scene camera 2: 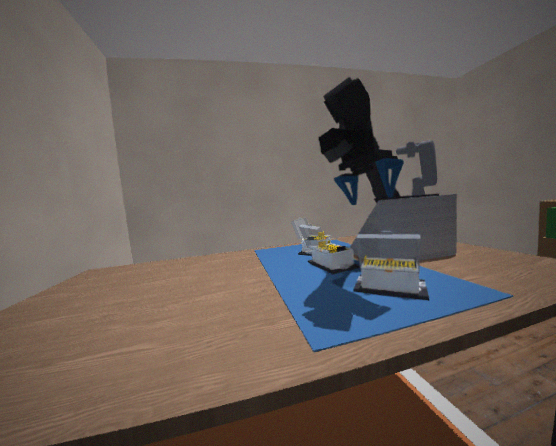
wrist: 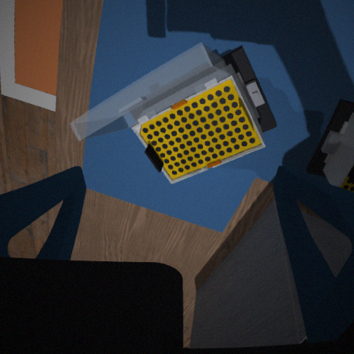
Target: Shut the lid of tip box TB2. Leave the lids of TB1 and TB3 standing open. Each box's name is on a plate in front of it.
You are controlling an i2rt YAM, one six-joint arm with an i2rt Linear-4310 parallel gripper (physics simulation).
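Places are measured from the arm's base along level axes (x ahead, y left, z up), in metres.
Pixels of known places: gripper, fingertip midpoint: [scene camera 2: 370, 201]; arm's base, link origin: [scene camera 2: 401, 222].
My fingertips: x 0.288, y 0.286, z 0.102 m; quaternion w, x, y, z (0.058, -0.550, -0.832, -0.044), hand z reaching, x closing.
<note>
For each thing: its top centre in the pictures, then the offset to it from my fingertips. "pt": a spot on its surface instead. Level surfaces: height alone.
- nearest tip box, top centre: [scene camera 2: 389, 259] dz -0.151, dx -0.061, dy -0.029 m
- middle tip box, top centre: [scene camera 2: 334, 245] dz -0.151, dx -0.001, dy -0.247 m
- farthest tip box, surface spot: [scene camera 2: 310, 243] pt dz -0.134, dx +0.081, dy -0.247 m
- blue mat, surface height: dz -0.217 m
- wooden table, surface height: dz -0.220 m
The nearest tip box [scene camera 2: 390, 280] [wrist: 202, 131] is white with a yellow rack and has its clear lid [scene camera 2: 395, 246] [wrist: 150, 92] standing open. The middle tip box [scene camera 2: 332, 259] also shows its yellow tips; the state of its lid is unclear. The farthest tip box [scene camera 2: 310, 243] has its lid [scene camera 2: 299, 229] standing up. Part of a second box [wrist: 340, 155] shows at the right edge of the wrist view. No name plate can be read, so I cannot tell which is TB2. My gripper [scene camera 2: 372, 200] [wrist: 179, 176] is open and empty, high above the boxes.
The boxes stand on a blue mat [scene camera 2: 325, 340] [wrist: 175, 202] on the wooden table [scene camera 2: 175, 325] [wrist: 145, 220]. A grey pedestal [scene camera 2: 425, 225] [wrist: 250, 290] stands beside the mat under the arm. The arm's shadow falls across the mat.
</note>
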